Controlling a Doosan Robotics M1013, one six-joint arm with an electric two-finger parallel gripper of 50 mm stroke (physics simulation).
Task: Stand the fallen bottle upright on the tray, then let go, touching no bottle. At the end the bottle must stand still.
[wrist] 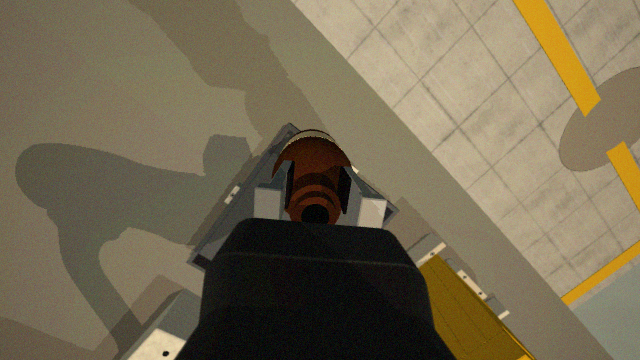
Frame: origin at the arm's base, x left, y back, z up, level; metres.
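Where they show: gripper, fingertip midpoint: [316,178].
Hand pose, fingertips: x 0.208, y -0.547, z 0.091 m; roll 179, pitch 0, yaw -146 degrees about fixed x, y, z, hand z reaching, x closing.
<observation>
Each offset is from my fingertips to the centre of the thing. "pt": to the spot under its first point.
A brown bottle {dx -0.007, dy +0.011, dz -0.045 m} [314,150] with a pale band at its far end is in the middle of the wrist view, its dark round mouth toward the camera. It looks roughly upright over the grey tray {pt dx +0.024, dy +0.170, dz -0.143 m} [227,225]; whether its base rests on the tray is hidden. My gripper [316,178] is shut on the bottle, with one dark finger pad on each side of it, just below the mouth. The black gripper body hides the near part of the tray.
A yellow container {pt dx -0.241, dy +0.016, dz -0.037 m} [465,305] with small white brackets lies at the lower right. A grey block with a white plate [157,345] is at the lower left. The table edge runs diagonally, with tiled floor [450,100] and yellow floor lines beyond it. Arm shadows fall at the left.
</observation>
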